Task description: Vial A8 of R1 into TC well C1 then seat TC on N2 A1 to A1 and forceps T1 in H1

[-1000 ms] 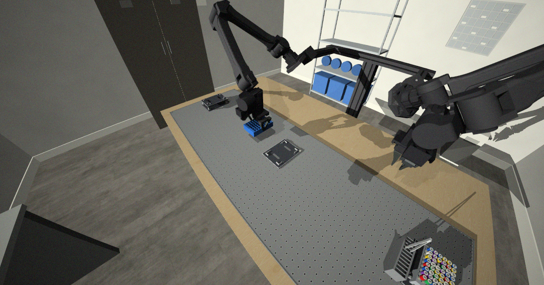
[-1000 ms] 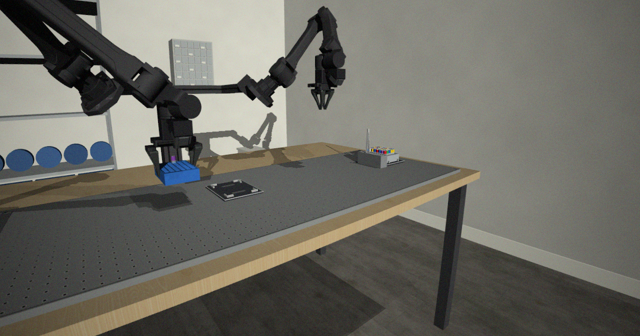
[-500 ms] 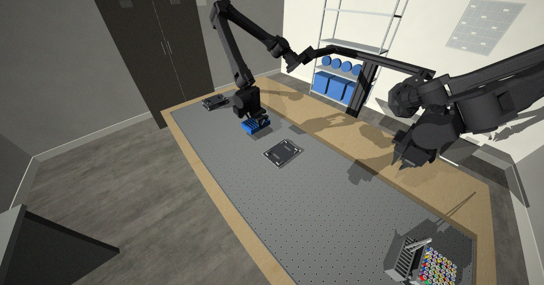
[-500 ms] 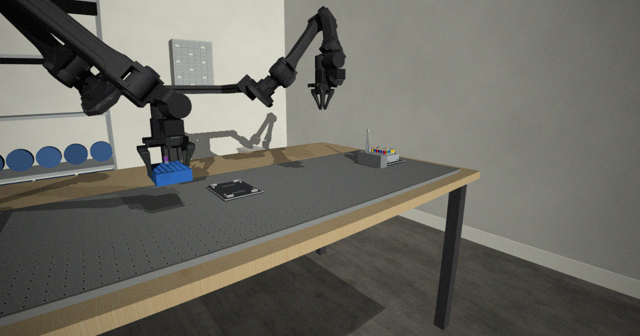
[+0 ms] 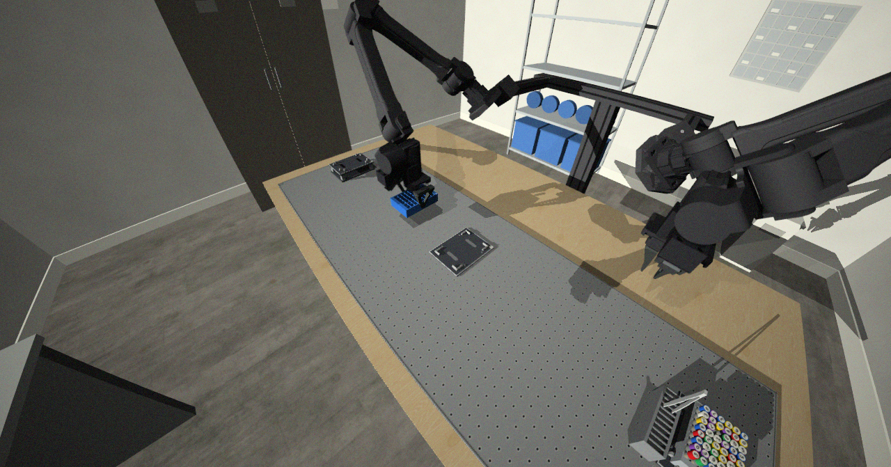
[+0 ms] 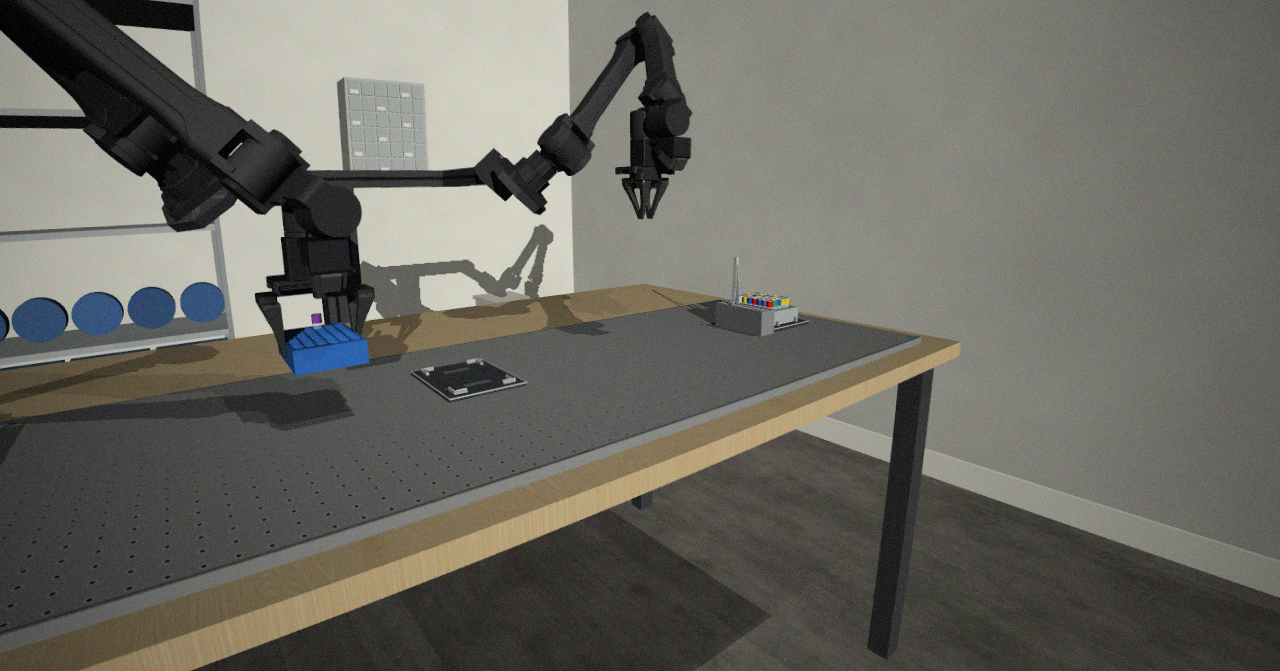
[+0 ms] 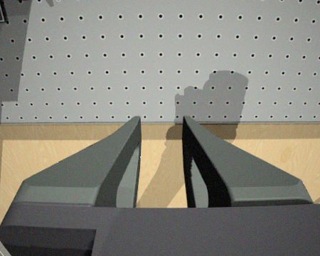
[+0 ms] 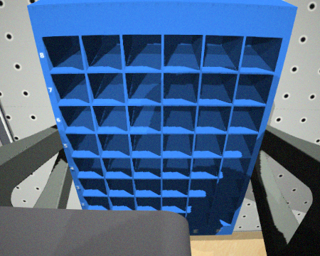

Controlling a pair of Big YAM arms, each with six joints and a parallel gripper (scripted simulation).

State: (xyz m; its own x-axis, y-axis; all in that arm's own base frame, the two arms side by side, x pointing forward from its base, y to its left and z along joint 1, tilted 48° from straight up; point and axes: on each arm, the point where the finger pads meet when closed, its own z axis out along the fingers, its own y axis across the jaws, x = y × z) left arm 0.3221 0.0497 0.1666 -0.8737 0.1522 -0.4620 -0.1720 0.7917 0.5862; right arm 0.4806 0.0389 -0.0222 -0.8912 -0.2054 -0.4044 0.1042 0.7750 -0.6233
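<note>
Now: right hand 470 mm to the left of the raised nest N2 and 60 mm above it. From my right hand the other things lie so: grey slotted holder H1 (790 mm to the left, 80 mm below, 40 mm ahead); then blue tube carrier TC (right at my right hand); then purple-capped vial (50 mm behind, 10 mm to the left, 10 mm above).
</note>
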